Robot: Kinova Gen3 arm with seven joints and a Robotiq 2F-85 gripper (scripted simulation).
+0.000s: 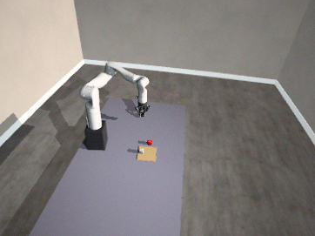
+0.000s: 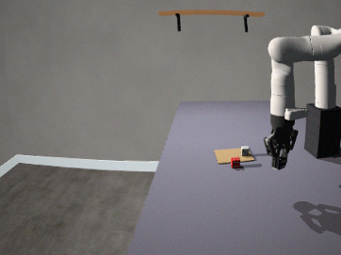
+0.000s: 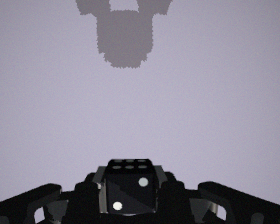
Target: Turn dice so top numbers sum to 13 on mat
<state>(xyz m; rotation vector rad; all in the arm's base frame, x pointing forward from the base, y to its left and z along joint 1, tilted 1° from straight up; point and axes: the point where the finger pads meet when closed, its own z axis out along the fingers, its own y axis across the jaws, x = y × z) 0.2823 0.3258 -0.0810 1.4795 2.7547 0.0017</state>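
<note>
The red die is 120 mm ahead of my hand, 230 mm to the right of it and 90 mm below it. From my hand the other things lie so: black die (right at my hand); tan mat (120 mm ahead, 340 mm to the right, 110 mm below); white die (70 mm ahead, 340 mm to the right, 90 mm below).
</note>
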